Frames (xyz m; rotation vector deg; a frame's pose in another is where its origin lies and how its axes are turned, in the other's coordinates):
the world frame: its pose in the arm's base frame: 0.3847 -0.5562 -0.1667 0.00 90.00 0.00
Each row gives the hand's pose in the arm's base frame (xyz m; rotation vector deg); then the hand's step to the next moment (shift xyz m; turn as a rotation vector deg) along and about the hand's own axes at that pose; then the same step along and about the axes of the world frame.
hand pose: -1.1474 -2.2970 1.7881 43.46 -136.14 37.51
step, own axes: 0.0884 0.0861 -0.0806 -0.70 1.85 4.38
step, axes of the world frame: -0.0906 0.0773 -0.0869 4.13 -0.99 -2.25
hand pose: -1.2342 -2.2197 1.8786 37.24 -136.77 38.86
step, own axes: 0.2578 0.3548 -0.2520 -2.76 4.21 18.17
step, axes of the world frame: -0.2299 0.3415 -0.2939 15.96 -6.76 -7.42
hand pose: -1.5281 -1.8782 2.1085 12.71 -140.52 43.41
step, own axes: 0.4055 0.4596 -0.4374 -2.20 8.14 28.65
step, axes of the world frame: -0.3092 0.6286 -0.2762 24.68 -9.40 -13.95
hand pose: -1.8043 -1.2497 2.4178 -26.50 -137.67 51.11
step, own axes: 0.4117 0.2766 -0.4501 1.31 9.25 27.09
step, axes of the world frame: -0.2487 0.6211 -0.0304 23.17 -6.13 -15.70
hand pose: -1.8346 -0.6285 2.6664 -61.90 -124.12 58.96
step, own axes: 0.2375 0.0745 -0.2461 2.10 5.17 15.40
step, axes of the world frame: -0.1085 0.3245 0.0740 12.96 -2.41 -9.72
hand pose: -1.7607 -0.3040 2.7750 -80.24 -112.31 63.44
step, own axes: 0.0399 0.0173 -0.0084 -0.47 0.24 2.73
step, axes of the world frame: 0.0124 0.0425 0.0015 1.68 -1.31 -1.79
